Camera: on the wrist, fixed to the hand. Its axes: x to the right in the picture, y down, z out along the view.
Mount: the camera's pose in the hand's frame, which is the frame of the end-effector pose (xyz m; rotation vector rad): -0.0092 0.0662 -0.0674 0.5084 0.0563 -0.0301
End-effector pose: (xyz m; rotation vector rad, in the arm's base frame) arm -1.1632 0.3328 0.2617 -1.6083 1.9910 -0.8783
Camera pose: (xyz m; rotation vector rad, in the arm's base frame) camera -1.2529 0.3638 0.2620 -1.3309 1.6022 -1.3248
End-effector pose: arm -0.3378 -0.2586 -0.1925 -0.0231 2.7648 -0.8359
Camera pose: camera -0.3416 -0.1659 -0.1724 0.0532 2.5217 -1.5388
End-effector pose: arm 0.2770 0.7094 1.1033 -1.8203 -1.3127 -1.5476
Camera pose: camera 0.2977 0.6212 1.1317 -1.4318 -1.5390 -1.1300
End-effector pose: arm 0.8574 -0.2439 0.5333 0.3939 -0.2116 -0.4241
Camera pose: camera 0.8917 -0.1624 0.4987 0.9077 -0.2586 -0.3855
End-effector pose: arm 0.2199 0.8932 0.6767 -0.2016 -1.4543 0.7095
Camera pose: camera 0.2631 0.9594 0.6241 0.1913 -1.1781 1.0144
